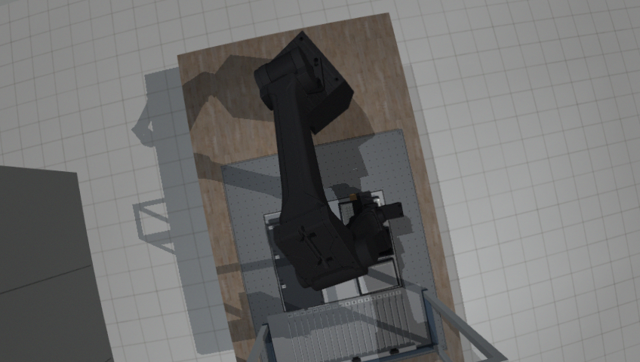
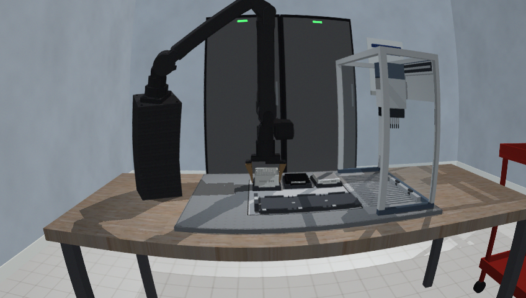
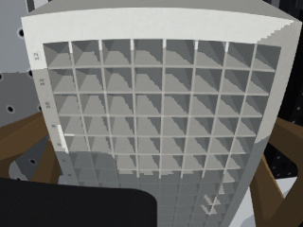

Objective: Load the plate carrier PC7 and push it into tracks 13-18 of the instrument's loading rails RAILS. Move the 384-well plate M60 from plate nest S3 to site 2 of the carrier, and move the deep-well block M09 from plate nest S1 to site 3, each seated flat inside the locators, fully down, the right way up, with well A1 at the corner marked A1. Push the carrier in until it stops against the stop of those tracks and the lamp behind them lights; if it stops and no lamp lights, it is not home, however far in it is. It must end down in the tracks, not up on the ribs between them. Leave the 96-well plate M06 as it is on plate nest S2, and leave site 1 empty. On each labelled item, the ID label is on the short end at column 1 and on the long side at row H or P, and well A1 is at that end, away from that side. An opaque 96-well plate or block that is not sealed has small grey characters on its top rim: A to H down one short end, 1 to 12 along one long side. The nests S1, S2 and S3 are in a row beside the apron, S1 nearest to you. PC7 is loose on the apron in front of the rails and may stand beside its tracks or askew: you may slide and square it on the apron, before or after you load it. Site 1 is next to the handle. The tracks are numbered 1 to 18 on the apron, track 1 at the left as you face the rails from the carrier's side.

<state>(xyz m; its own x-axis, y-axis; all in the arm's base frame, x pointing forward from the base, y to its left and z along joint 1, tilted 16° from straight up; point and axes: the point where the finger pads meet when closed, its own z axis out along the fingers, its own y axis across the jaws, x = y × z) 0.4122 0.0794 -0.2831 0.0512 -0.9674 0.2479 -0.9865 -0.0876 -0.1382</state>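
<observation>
The nest S1 lies 2 cm below my hand. Round my hand: black 96-well plate M06 (11 cm ahead, 2 cm to the left); then dark carrier PC7 (24 cm to the right, 14 cm ahead, 1 cm below); then nest S3 (22 cm ahead, 3 cm to the left, 2 cm below).
</observation>
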